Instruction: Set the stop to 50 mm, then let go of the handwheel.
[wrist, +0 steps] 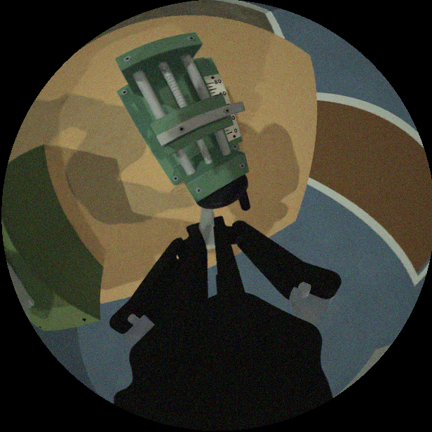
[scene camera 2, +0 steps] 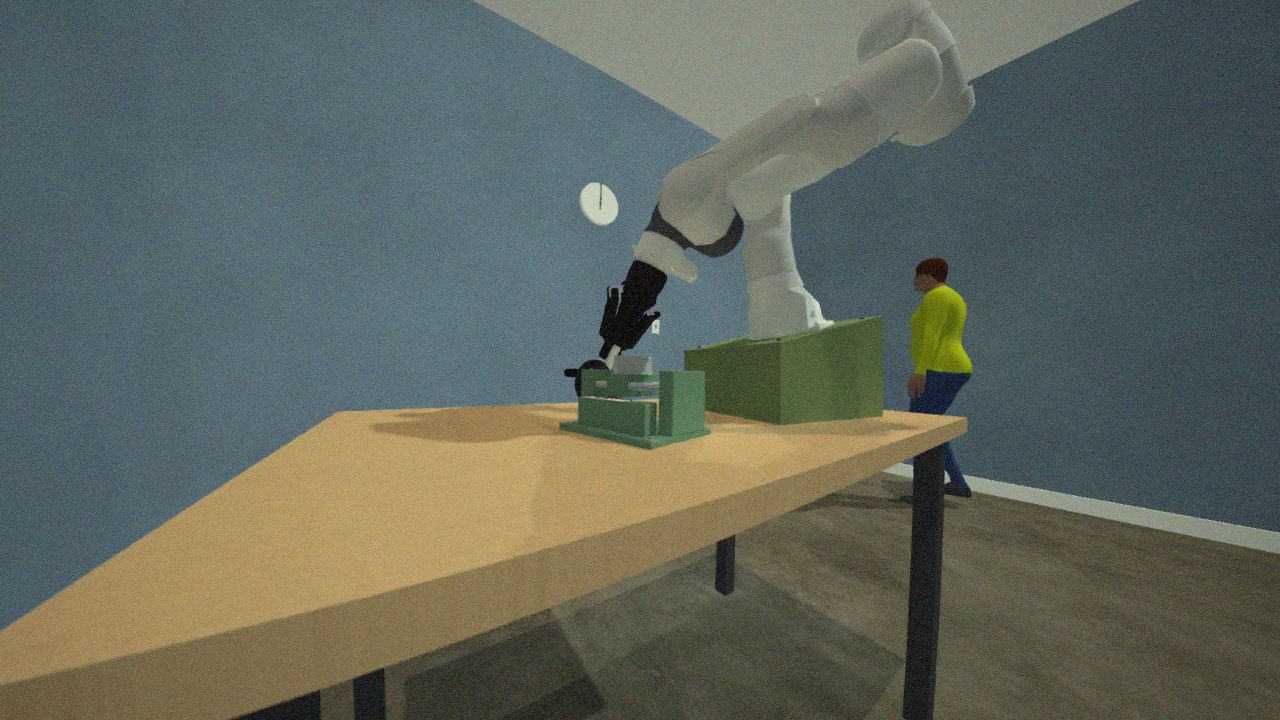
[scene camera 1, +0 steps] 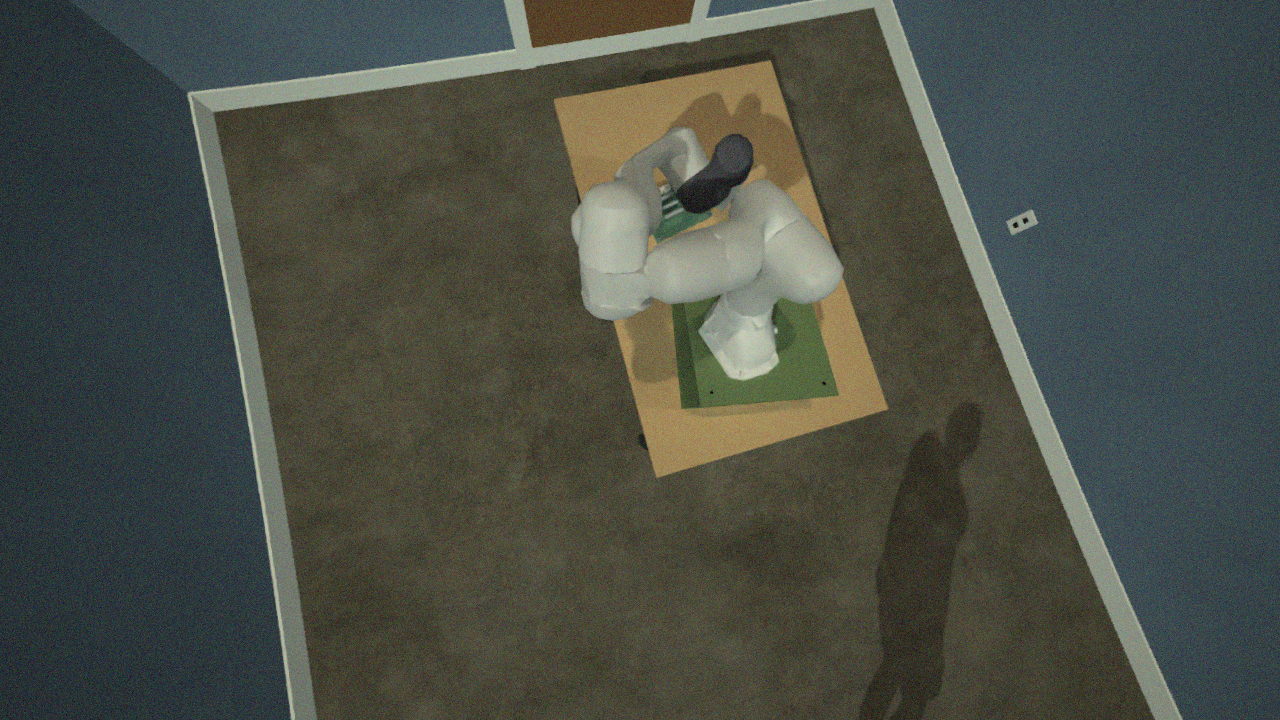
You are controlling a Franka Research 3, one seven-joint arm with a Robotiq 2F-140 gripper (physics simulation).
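The green stop fixture (scene camera 1: 684, 222) (scene camera 2: 683, 402) (wrist: 212, 181) stands on the table. Its stop, a green carriage with a grey bar (wrist: 197, 123), sits across the rods. The bar's end lies over the white scale (wrist: 216, 89), below the 60 mark and above the 0 mark in the wrist view; it hides part of the numbers, so I cannot read the exact value. The black handwheel (scene camera 2: 583, 377) (wrist: 225, 194) has a crank handle (wrist: 244, 201) at its right in the wrist view. My gripper (scene camera 2: 613, 356) (wrist: 209, 214) is shut and empty, fingertips close beside the wheel's rim; contact is unclear.
The wooden table (scene camera 1: 671, 447) (scene camera 2: 402, 519) (wrist: 270, 60) also bears the green arm pedestal (scene camera 1: 760, 390) (scene camera 2: 823, 376) (wrist: 50, 210), which stands near the fixture. A person (scene camera 2: 939, 331) in a yellow top stands behind the table at the right in scene camera 2.
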